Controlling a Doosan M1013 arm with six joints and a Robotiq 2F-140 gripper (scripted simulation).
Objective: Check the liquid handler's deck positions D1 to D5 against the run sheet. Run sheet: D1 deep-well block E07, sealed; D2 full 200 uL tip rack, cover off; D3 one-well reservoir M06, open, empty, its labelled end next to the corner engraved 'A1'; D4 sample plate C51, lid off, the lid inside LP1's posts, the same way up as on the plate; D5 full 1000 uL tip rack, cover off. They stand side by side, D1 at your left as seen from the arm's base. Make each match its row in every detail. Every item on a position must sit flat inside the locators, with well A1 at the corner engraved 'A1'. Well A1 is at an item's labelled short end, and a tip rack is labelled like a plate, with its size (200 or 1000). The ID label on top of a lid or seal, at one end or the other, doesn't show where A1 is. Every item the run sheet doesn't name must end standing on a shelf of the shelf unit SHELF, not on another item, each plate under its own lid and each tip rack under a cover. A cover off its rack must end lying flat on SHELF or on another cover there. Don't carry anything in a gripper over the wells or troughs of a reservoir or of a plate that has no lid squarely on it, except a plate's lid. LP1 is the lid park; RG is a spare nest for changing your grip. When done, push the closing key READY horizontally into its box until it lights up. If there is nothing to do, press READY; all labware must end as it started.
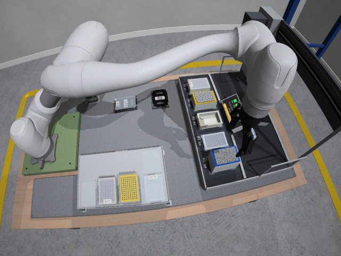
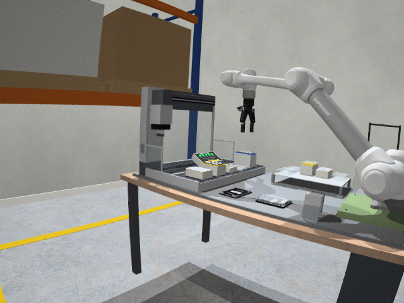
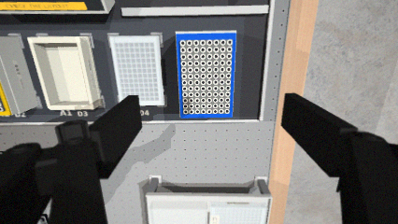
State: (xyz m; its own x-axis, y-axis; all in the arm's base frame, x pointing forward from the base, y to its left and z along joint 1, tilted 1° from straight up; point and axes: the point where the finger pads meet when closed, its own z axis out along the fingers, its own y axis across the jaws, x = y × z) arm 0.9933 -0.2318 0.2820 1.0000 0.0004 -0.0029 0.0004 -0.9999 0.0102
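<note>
My hand is 190 mm above the blue 1000 uL tip rack, 10 mm to the left of it and 10 mm past it. From my hand the other things lie so: yellow tip rack (370 mm to the left, 210 mm below, 10 mm behind); then cream reservoir (250 mm to the left, 250 mm below); then sample plate (250 mm below, 120 mm to the left).
</note>
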